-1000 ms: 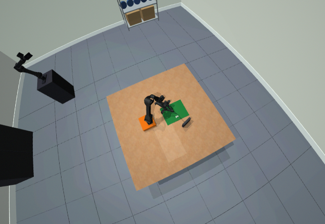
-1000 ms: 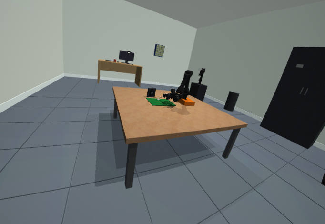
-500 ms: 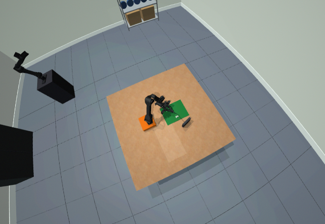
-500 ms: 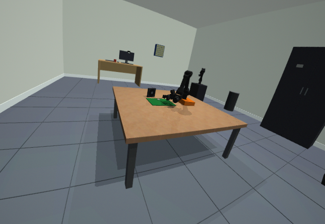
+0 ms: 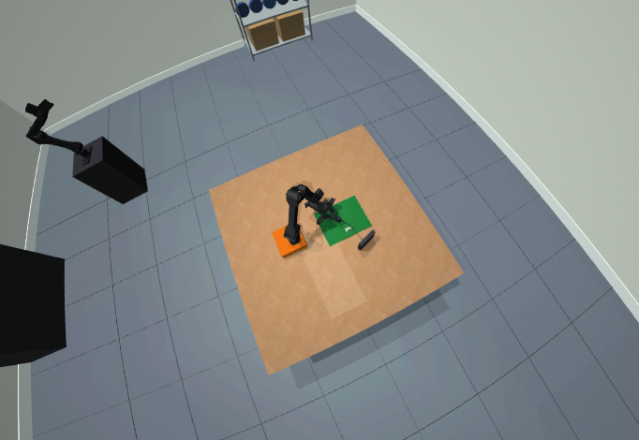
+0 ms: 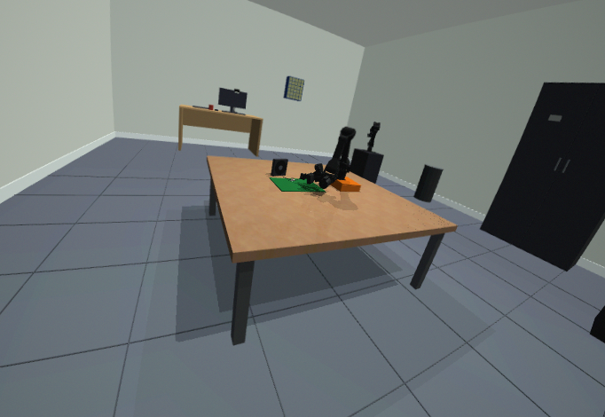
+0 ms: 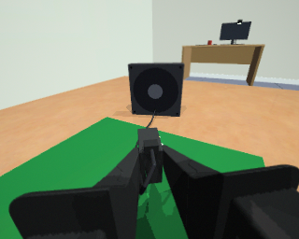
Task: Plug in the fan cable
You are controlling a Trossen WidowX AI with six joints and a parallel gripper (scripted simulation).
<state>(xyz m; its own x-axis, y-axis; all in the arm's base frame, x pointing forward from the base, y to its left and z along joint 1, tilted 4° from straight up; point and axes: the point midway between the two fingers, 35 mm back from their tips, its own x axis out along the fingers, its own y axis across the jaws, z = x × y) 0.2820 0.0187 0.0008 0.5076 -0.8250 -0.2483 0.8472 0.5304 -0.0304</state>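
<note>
My gripper tip is now 40 mm short of the green board and 80 mm above it. The rest, counted from my gripper tip: black fan (80 mm ahead, 190 mm to the right, 10 mm below); then black plug (10 mm below); then white four-pin header (30 mm ahead, 80 mm to the right, 70 mm below).
</note>
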